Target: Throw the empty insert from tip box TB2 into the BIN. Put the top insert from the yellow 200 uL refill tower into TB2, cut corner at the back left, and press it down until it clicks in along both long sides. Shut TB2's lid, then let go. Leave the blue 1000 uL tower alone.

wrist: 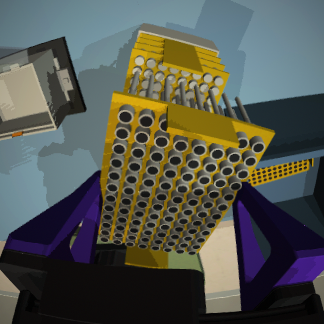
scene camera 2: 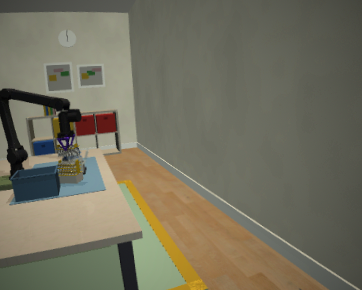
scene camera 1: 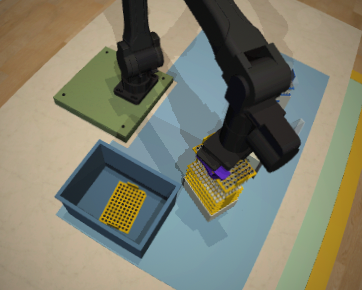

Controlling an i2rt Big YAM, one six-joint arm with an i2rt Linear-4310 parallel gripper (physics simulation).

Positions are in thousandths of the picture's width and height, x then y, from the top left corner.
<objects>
An empty yellow insert shows in the wrist view (804, 542) and in scene camera 1 (336, 729); in scene camera 2 it is hidden by a blue bin.
</objects>
